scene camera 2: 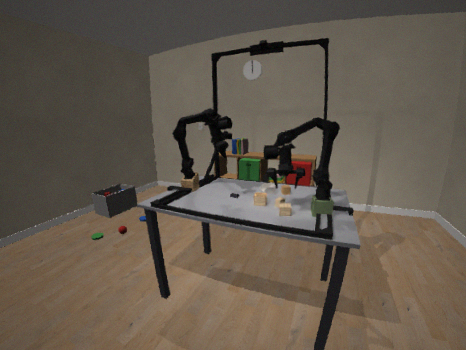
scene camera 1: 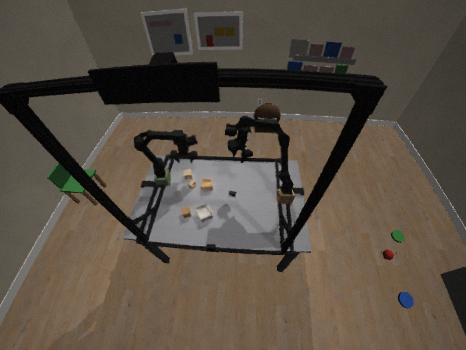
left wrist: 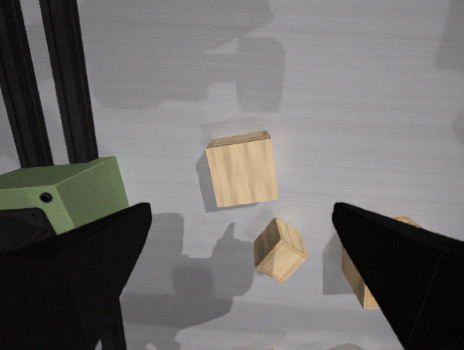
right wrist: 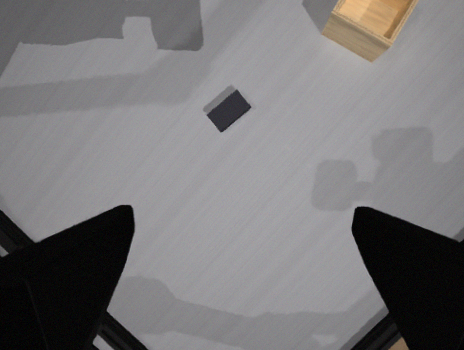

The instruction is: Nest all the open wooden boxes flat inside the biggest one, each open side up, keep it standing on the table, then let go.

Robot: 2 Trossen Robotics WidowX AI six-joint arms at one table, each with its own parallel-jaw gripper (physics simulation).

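Where they show: left gripper, fingertip midpoint: [scene camera 2: 286, 188] [scene camera 1: 185, 162] [left wrist: 242, 211]; right gripper, fingertip midpoint: [scene camera 2: 223, 155] [scene camera 1: 237, 159] [right wrist: 244, 217]; left arm's base, origin of the base link: [scene camera 2: 322, 198] [scene camera 1: 161, 174] [left wrist: 24, 241]; right arm's base, origin of the base link: [scene camera 2: 189, 176] [scene camera 1: 286, 191].
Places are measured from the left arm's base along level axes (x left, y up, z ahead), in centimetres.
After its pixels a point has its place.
Observation:
The biggest wooden box [scene camera 1: 207, 184] {x -6.7, y -8.0, z 33.9 cm} [scene camera 2: 260, 199] {x -5.2, y -4.6, z 33.5 cm} [right wrist: 352, 36] {x -8.9, y -5.1, z 37.6 cm} stands open side up; in the left wrist view it is partly behind a finger. The middle-sized wooden box [scene camera 1: 188, 174] {x 1.0, y -3.8, z 19.9 cm} [scene camera 2: 285, 209] {x 6.0, y -4.9, z 19.0 cm} [left wrist: 242, 172] {x 3.4, y -3.8, z 19.2 cm} shows a plain face upward, with a narrow rimmed side at its upper edge in the left wrist view. The smallest wooden box [scene camera 1: 192, 184] {x -8.3, y -4.3, z 23.3 cm} [scene camera 2: 279, 202] {x -4.2, y -5.3, z 22.6 cm} [left wrist: 281, 251] {x -5.5, y -4.0, z 22.4 cm} lies tilted between them; its opening is not clear. My left gripper [scene camera 1: 184, 156] {x 4.6, y 5.8, z 19.4 cm} [scene camera 2: 285, 185] {x 4.6, y 5.8, z 19.4 cm} [left wrist: 242, 211] {x 4.6, y 5.8, z 19.4 cm} is open and empty above the middle-sized box. My right gripper [scene camera 1: 239, 152] {x -9.5, y 19.4, z 56.5 cm} [right wrist: 244, 217] {x -9.5, y 19.4, z 56.5 cm} is open and empty, high above the table.
A white open container [scene camera 1: 204, 212] {x -30.1, y -7.8, z 31.7 cm} and an orange block [scene camera 1: 186, 212] {x -31.4, y -3.5, z 20.3 cm} [scene camera 2: 286, 190] {x -27.4, y -5.6, z 19.1 cm} stand beside each other, apart from the wooden boxes. A small black block [scene camera 1: 232, 193] {x -17.3, y -6.8, z 51.8 cm} [scene camera 2: 234, 195] {x -15.7, y -7.2, z 51.7 cm} [right wrist: 229, 111] {x -16.5, y -6.8, z 51.9 cm} lies near mid-table. The green arm base [scene camera 2: 322, 206] {x 5.0, y -2.4, z 0.5 cm} [left wrist: 95, 195] {x 2.4, y -3.5, z 5.0 cm} is near the middle-sized box.

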